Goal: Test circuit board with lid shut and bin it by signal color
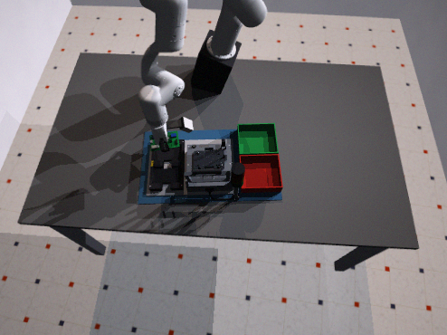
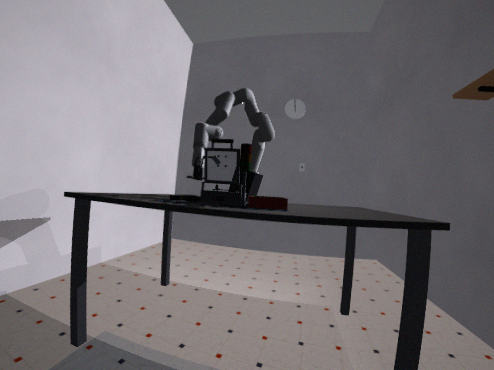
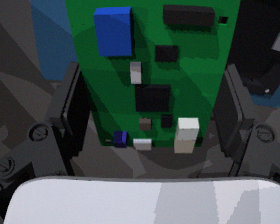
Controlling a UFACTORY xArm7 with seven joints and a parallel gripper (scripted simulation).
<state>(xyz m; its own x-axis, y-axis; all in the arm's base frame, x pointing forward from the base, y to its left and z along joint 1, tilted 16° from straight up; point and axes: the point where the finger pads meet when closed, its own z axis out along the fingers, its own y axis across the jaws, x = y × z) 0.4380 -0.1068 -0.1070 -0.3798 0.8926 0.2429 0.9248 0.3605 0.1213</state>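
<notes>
My gripper is now right at the green circuit board. Also, from my hand: tester lid 14 cm ahead, 21 cm to the left, 6 cm above; then green bin 13 cm behind, 35 cm to the left, 11 cm below; then red bin 2 cm ahead, 38 cm to the left, 11 cm below.
</notes>
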